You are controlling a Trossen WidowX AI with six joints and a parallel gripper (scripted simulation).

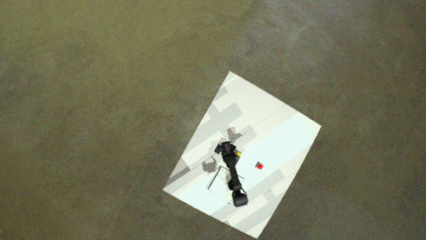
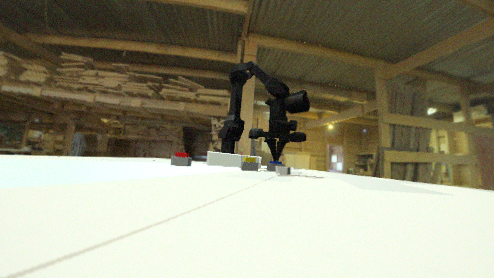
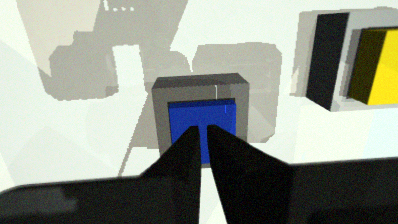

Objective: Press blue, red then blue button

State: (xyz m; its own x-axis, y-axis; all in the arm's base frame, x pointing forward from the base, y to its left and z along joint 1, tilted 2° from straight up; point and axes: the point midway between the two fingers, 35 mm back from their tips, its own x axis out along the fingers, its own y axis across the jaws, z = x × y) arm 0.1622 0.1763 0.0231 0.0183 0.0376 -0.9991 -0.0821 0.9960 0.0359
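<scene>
Now: gripper tip 1 cm above the blue button. From my gripper tip the other things lie so: small grey block: 10 cm ahead, 2 cm below; then yellow button: 9 cm to the right, 4 cm ahead.
</scene>
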